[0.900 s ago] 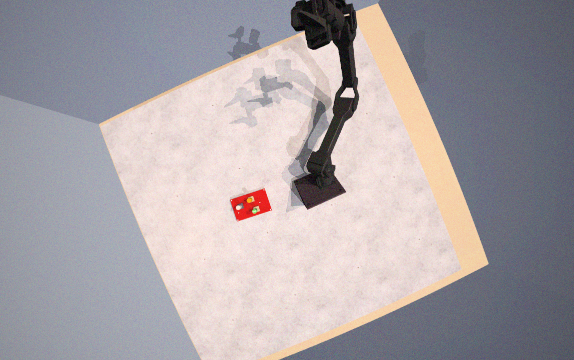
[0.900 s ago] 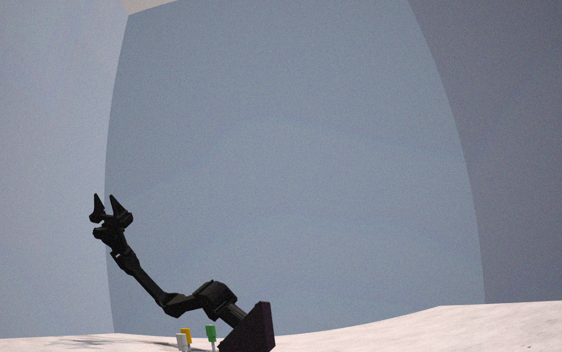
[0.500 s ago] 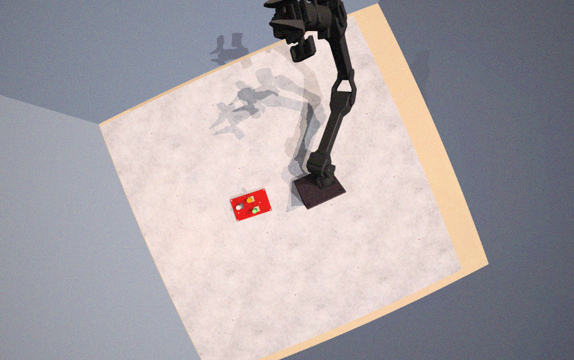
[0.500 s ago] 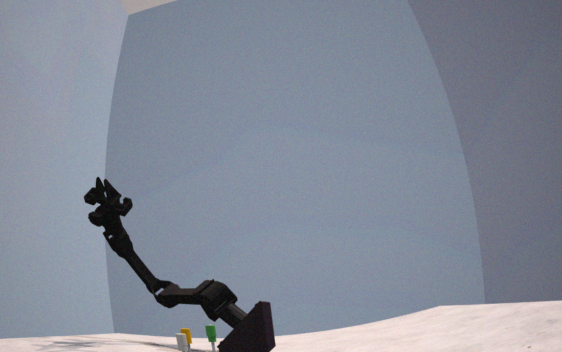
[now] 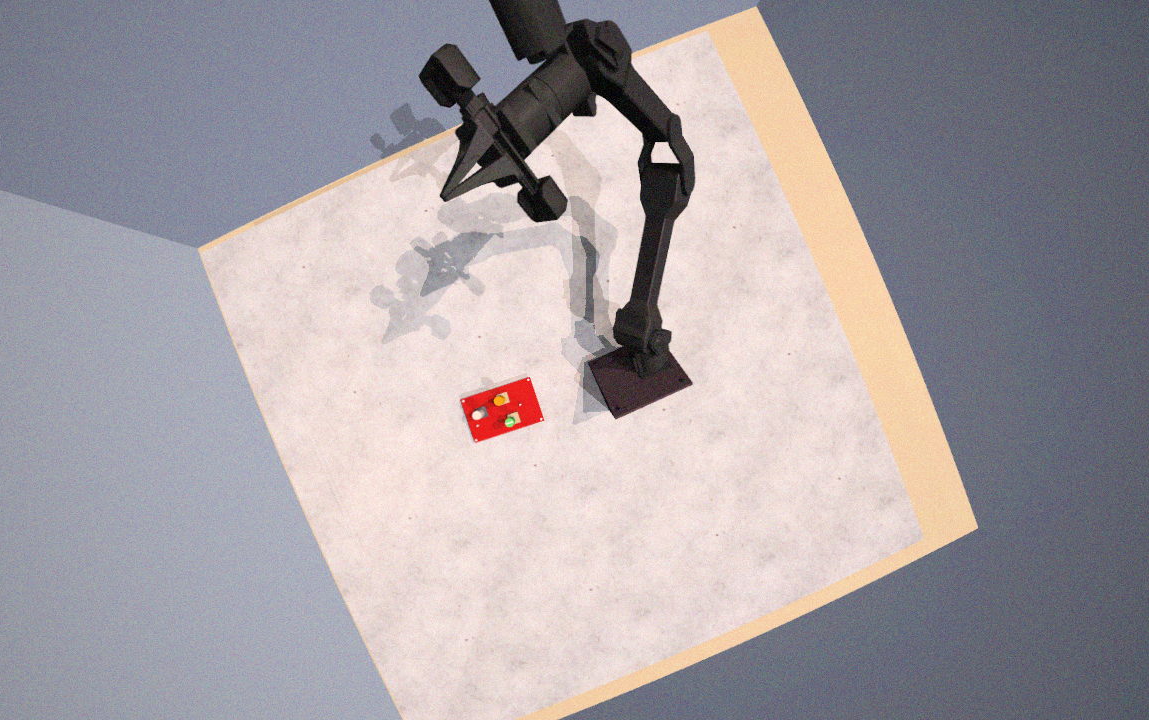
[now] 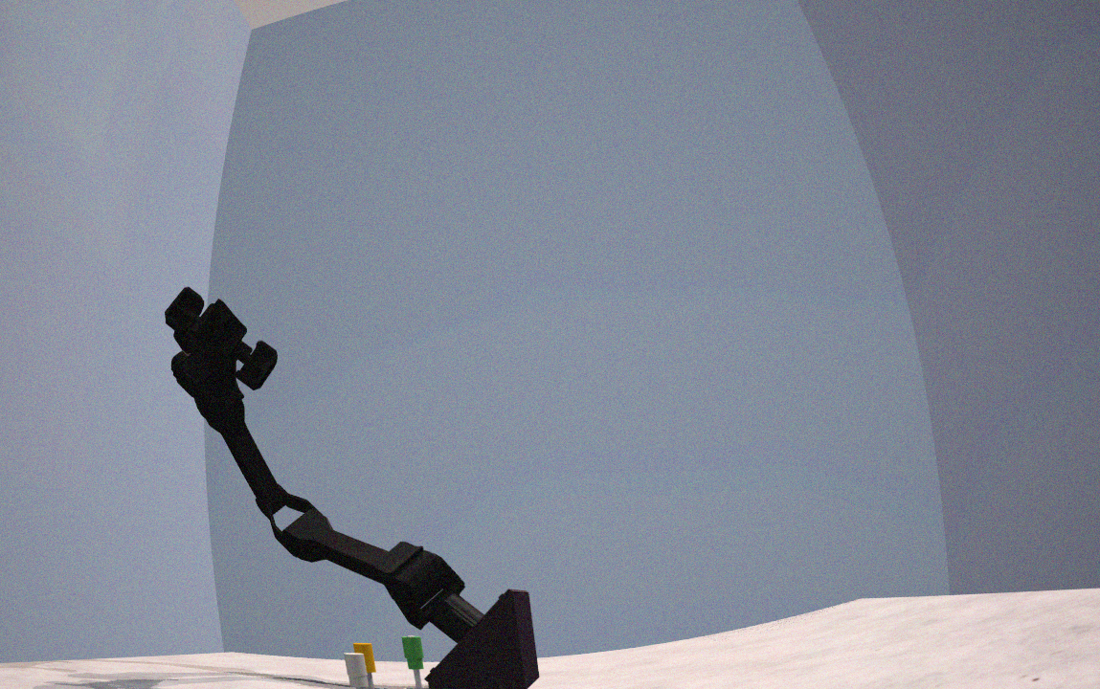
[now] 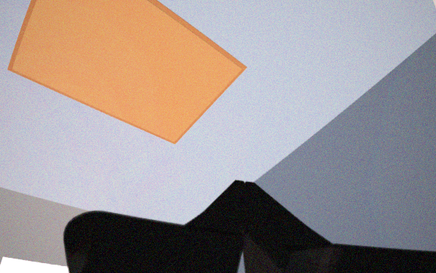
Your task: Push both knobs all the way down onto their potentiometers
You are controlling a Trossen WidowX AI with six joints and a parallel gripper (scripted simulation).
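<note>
The green knob lies 420 mm below my gripper tip, 270 mm to the left of it and 110 mm ahead of it. Also, from my gripper tip: grey knob (440 mm below, 230 mm to the left, 170 mm ahead).
</note>
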